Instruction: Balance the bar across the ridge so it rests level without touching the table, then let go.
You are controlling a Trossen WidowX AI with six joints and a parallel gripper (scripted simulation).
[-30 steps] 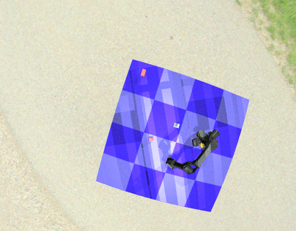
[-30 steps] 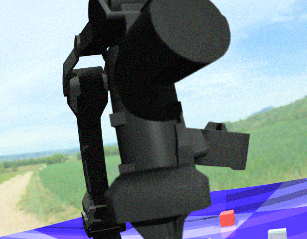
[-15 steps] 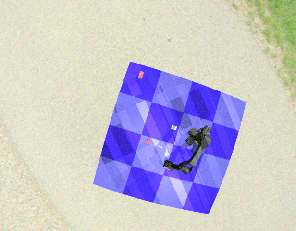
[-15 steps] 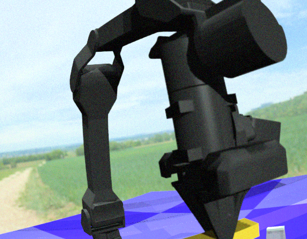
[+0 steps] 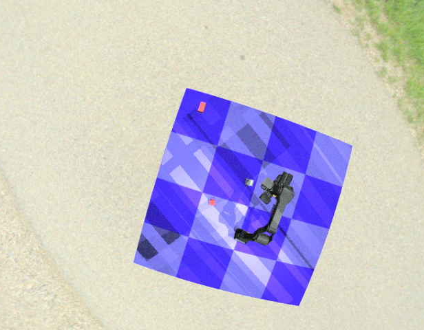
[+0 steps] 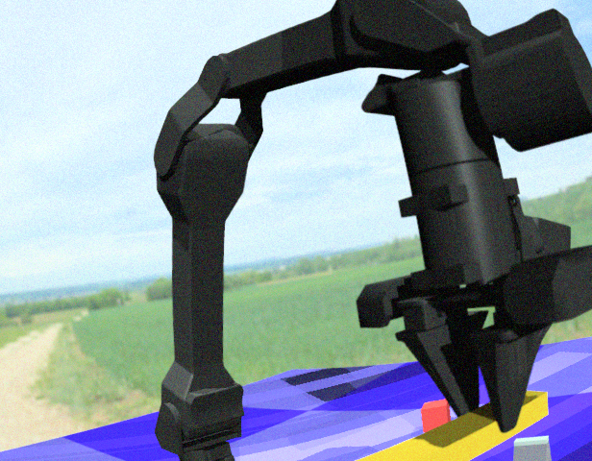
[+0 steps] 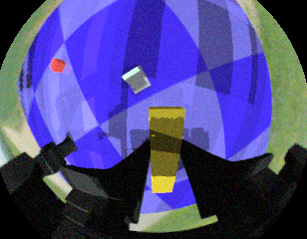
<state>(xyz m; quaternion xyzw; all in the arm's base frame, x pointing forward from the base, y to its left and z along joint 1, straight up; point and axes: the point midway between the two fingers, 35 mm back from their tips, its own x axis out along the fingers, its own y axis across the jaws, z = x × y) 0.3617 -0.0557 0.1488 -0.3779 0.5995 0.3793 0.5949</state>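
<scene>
Right now the yellow bar is 2 cm to the right of my gripper tip and 1 cm behind it. From my gripper tip the other things lie so: small red cube 30 cm to the left, 20 cm behind, 10 cm below.
</scene>
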